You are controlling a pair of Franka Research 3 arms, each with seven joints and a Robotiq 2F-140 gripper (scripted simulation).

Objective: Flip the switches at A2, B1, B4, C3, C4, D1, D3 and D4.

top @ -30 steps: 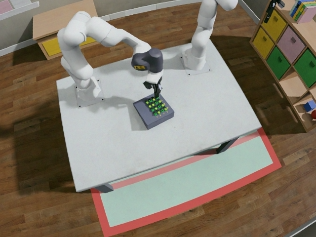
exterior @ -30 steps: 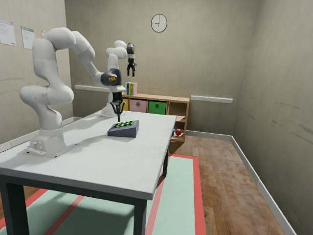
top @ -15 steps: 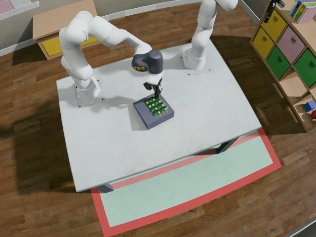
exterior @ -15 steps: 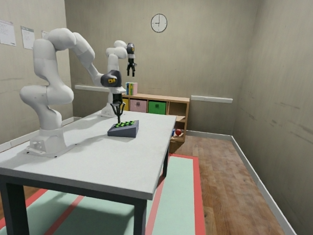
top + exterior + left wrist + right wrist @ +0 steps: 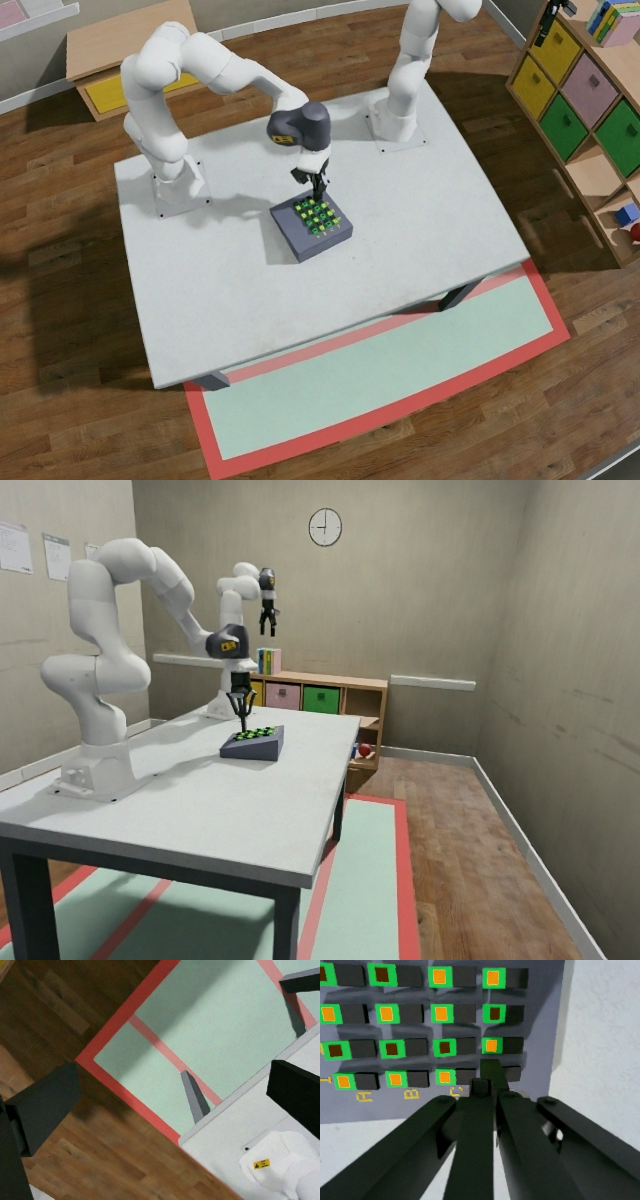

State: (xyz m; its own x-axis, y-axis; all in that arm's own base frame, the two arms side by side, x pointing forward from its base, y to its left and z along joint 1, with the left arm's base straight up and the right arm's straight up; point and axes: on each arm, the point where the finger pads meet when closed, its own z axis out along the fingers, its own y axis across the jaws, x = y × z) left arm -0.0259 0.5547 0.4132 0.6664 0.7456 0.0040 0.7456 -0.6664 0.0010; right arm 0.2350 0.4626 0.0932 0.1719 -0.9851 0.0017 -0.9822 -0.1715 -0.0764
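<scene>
Right now my right hand is 40 mm above the D1 switch and 10 mm past it. Also, from my right hand: C2 switch 30 mm below, 30 mm ahead, 20 mm to the right; C1 switch 30 mm below, 30 mm ahead, 10 mm to the left; D2 switch 40 mm below, 20 mm to the right.
</scene>
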